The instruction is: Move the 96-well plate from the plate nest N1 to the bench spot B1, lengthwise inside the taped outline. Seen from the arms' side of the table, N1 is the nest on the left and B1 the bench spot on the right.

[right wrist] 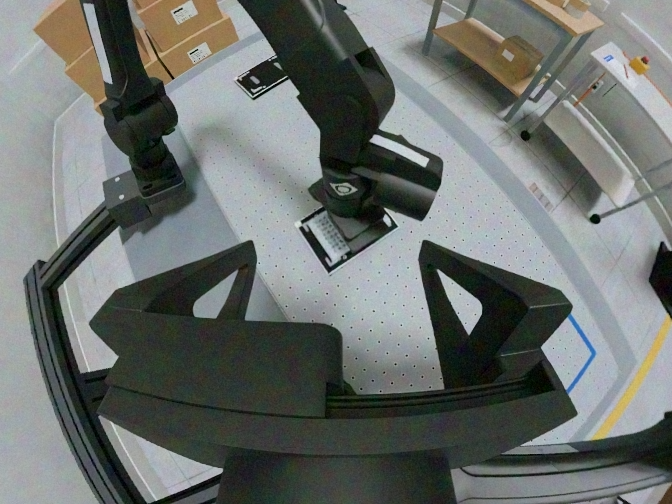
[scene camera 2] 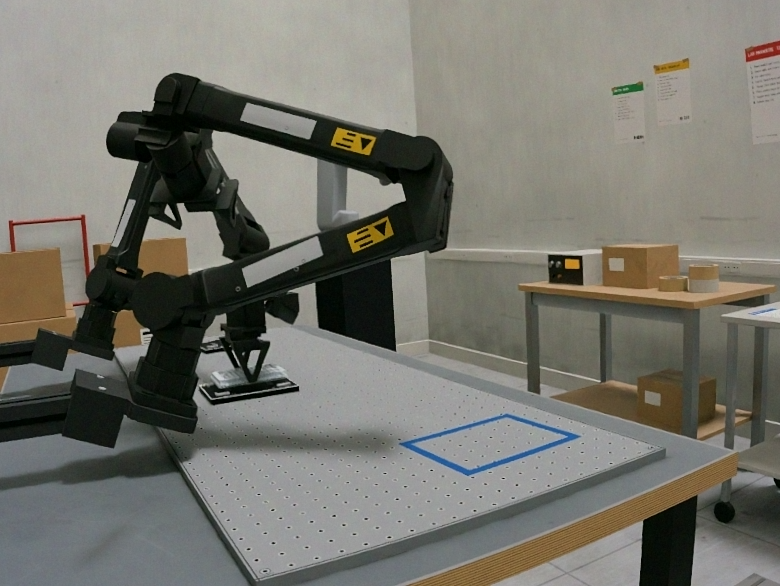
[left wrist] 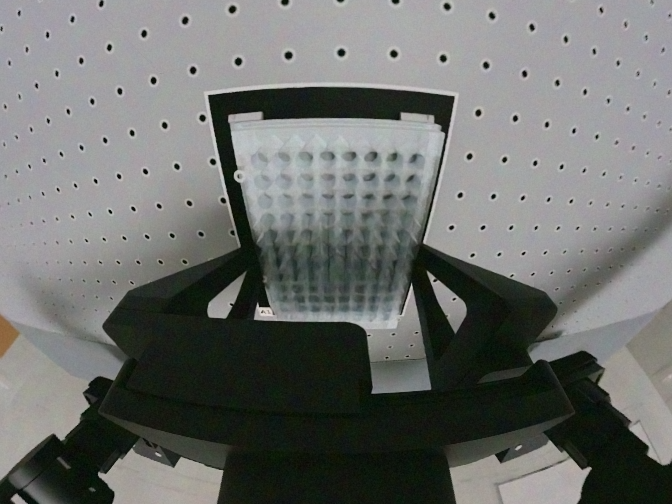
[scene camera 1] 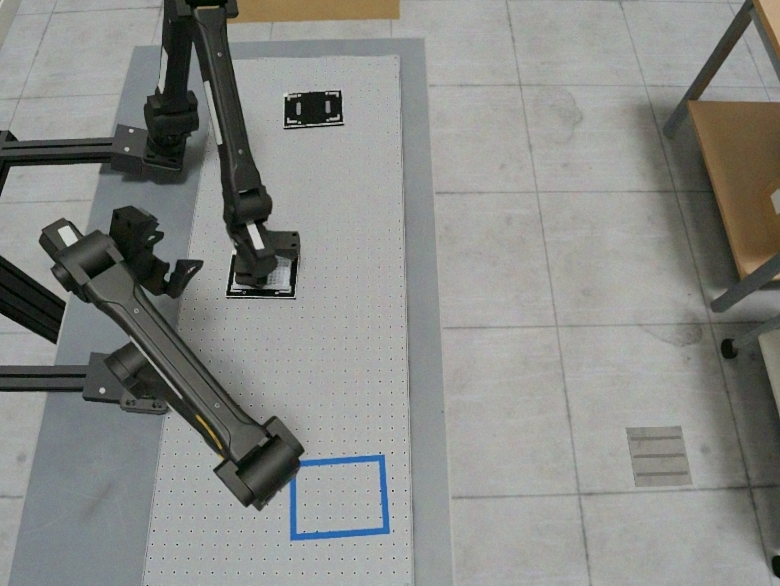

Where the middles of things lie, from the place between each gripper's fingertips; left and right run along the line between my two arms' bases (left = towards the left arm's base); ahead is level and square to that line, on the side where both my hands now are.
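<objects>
With my left gripper (scene camera 2: 246, 378), I am 10 mm above the clear 96-well plate (scene camera 2: 269, 372). Black nest N1 (scene camera 1: 313, 104) is 150 mm ahead of my left hand, 490 mm to the left of it and 30 mm below it. Going by its middle, the plate is nearer to my left gripper than to my right gripper.
My right gripper is 9 cm to the right of the clear 96-well plate, 9 cm short of it and 29 cm above it. As for black nest N1, it is 58 cm to the left of my right hand, 23 cm ahead of it and 31 cm below it.
</objects>
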